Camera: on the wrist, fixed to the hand. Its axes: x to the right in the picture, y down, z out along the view.
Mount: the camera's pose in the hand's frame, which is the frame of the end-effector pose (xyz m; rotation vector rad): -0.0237 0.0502 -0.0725 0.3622 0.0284 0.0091
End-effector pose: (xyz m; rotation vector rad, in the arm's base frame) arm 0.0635 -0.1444 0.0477 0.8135 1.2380 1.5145
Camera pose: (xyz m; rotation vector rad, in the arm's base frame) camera -0.0094 -0.1893 0.0794 1.0344 1.5575 1.3295
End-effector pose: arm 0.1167 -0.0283 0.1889 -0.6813 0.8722 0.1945
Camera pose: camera 0.0338 -0.0320 0.1507 -0.3427 0.9088 0.0322
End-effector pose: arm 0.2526 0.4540 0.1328 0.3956 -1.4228 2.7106
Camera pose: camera 0.2527 0.4860 0.0473 0.3644 -0.9239 2.9670
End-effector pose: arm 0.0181 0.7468 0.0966 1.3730 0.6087 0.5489
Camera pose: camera -0.0491 0.7892 0.1415 1.7109 0.7508 0.4807
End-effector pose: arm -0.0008 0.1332 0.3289 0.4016 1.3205 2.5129
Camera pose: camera -0.0110 0.0425 0.3283 0.4463 1.7934 2.2900
